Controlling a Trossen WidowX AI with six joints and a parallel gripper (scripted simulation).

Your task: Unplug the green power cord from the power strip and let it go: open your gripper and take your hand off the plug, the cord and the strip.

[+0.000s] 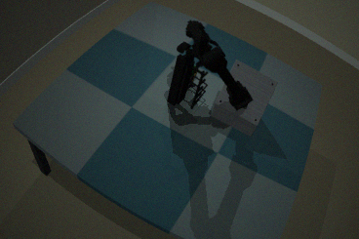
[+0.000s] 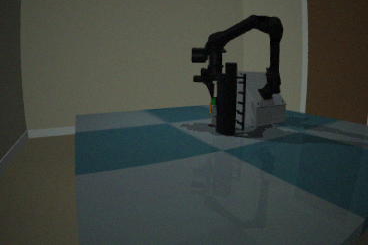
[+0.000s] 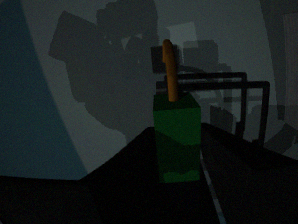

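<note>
The green plug lies 3 cm to the left of my gripper tip.
</note>
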